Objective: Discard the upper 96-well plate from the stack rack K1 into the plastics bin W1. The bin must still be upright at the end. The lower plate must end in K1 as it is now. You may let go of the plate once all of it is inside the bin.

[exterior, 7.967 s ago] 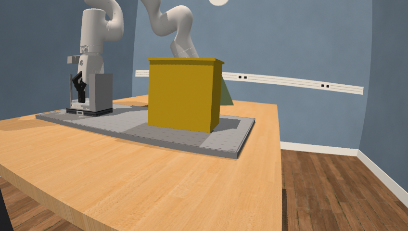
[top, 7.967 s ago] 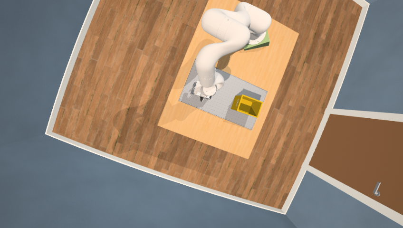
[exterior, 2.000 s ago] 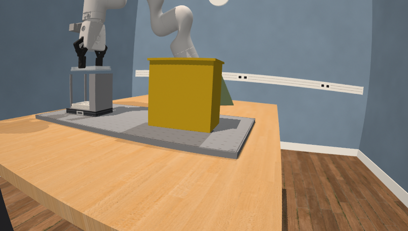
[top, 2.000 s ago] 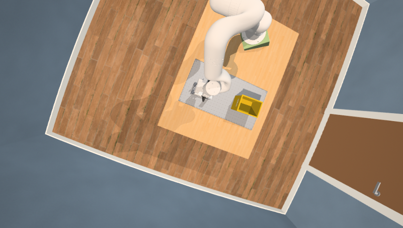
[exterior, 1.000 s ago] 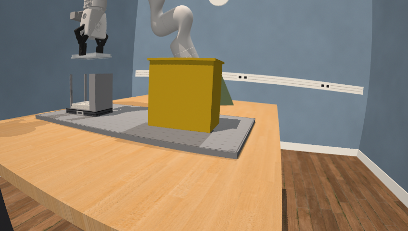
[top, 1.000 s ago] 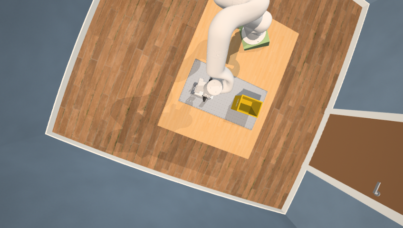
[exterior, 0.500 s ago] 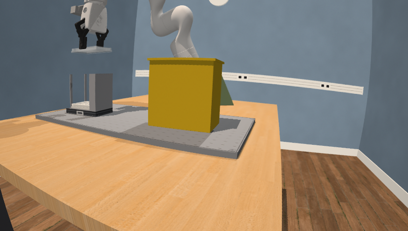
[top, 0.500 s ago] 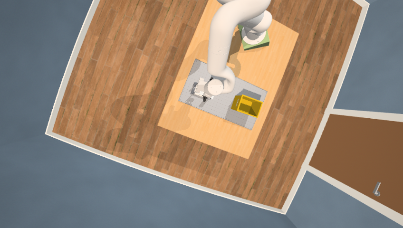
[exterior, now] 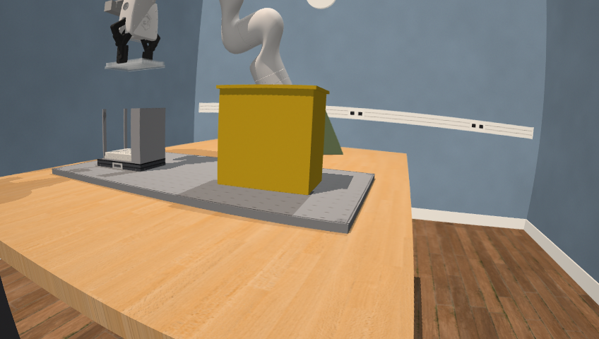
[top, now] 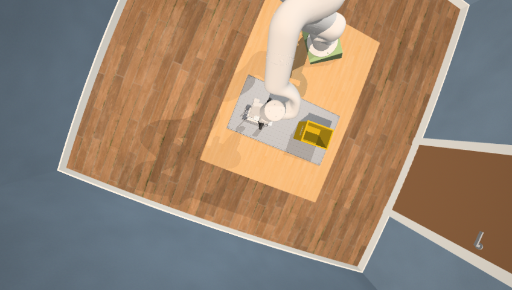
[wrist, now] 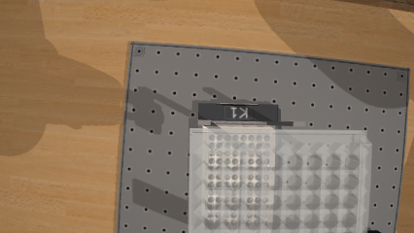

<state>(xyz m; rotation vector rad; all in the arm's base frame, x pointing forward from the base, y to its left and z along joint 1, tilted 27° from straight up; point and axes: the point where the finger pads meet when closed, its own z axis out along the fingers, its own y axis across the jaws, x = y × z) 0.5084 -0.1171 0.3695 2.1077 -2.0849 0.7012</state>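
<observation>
Now: the yellow plastics bin W1 36 cm to the left of my hand, 17 cm below it and 2 cm ahead of it. The rest, counted from my hand: clear 96-well plate (1 cm below); then grey wall (18 cm below, 7 cm to the left).
</observation>
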